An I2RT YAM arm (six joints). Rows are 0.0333 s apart.
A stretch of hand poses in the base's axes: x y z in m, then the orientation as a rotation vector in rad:
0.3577, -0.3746, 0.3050, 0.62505, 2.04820, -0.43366
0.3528, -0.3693, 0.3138, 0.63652, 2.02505, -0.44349
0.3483, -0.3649, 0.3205, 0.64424, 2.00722, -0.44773
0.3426, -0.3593, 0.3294, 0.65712, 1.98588, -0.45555
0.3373, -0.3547, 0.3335, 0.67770, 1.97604, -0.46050
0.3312, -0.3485, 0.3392, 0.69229, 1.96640, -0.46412
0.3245, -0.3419, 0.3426, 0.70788, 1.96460, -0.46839
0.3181, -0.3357, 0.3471, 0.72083, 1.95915, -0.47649
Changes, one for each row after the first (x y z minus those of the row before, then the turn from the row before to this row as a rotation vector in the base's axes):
-0.0049, 0.0053, 0.0088, -0.00861, -0.01788, -0.01424
-0.0045, 0.0044, 0.0067, -0.00499, -0.01483, -0.00891
-0.0057, 0.0056, 0.0089, -0.00607, -0.01667, -0.01449
-0.0053, 0.0046, 0.0041, 0.00298, -0.00685, -0.01764
-0.0061, 0.0062, 0.0057, 0.00119, -0.00716, -0.01288
-0.0067, 0.0066, 0.0034, 0.00391, 0.00029, -0.01299
-0.0064, 0.0062, 0.0045, -0.00088, -0.00164, -0.01318

